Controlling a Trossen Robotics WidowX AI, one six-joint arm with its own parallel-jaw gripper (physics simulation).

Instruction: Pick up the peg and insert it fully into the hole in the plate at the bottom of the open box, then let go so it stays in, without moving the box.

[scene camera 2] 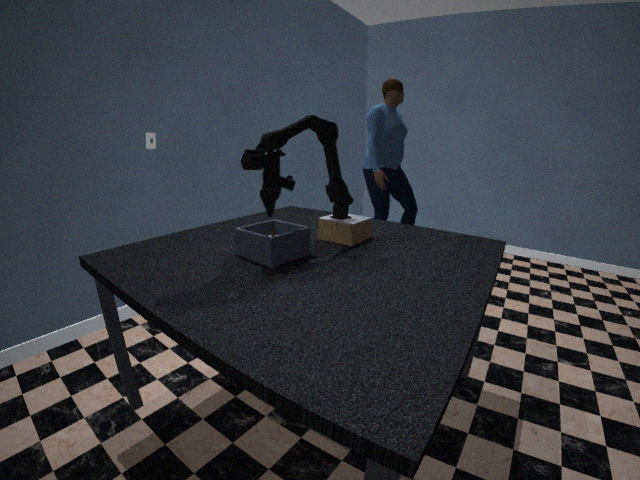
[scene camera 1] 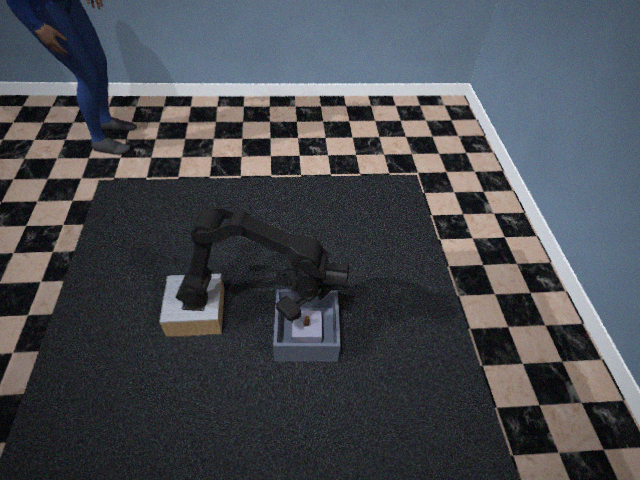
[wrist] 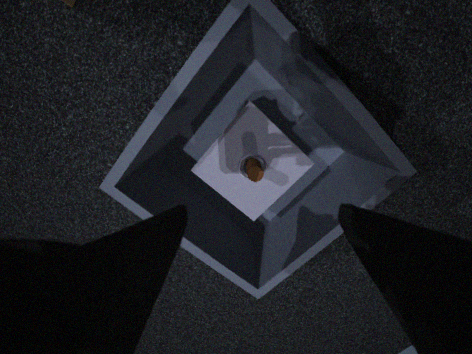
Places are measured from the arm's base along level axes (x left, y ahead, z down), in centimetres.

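Pixels of known places: gripper, fingertip midpoint: [scene camera 2: 271,214] [scene camera 1: 308,308] [wrist: 261,212]; arm's base, link origin: [scene camera 2: 340,217] [scene camera 1: 195,301].
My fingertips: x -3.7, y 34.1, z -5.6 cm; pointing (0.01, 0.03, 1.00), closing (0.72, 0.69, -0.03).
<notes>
For each thing: its top centre in the pictures, then the offset to it from my fingertips. Level surfaces: height alone.
- orange-brown peg, top centre: [wrist: 255,174] [scene camera 1: 306,317] [scene camera 2: 273,230] dx +0.4, dy -0.3, dz +5.8 cm
- pale square plate, top centre: [wrist: 252,167] [scene camera 1: 306,322] dx +0.2, dy -0.2, dz +8.5 cm
- open blue-grey box, top centre: [wrist: 255,179] [scene camera 1: 307,316] [scene camera 2: 272,227] dx +0.2, dy -0.2, dz +4.8 cm
- dark table, surface height: dz +14.6 cm
The orange-brown peg [scene camera 1: 306,320] [scene camera 2: 272,233] [wrist: 255,171] stands about upright in the hole of the pale square plate [scene camera 1: 306,333] [wrist: 256,205], its upper part showing above the plate. How deep its lower end sits is hidden. The plate lies at the bottom of the open blue-grey box [scene camera 1: 307,353] [scene camera 2: 253,248] [wrist: 160,115]. My gripper [scene camera 2: 269,212] [wrist: 261,211] is open and empty, pointing down above the box, its tips a little above the rim and clear of the peg. In the scene camera 1 view the arm hides the fingertips and part of the box.
The arm's base stands on a white-topped, wood-sided block [scene camera 1: 192,328] [scene camera 2: 338,232], left of the box in the scene camera 1 view. The box and block rest on a dark table [scene camera 1: 206,403] [scene camera 2: 330,330]. A person [scene camera 1: 93,67] [scene camera 2: 386,139] stands beyond the table.
</notes>
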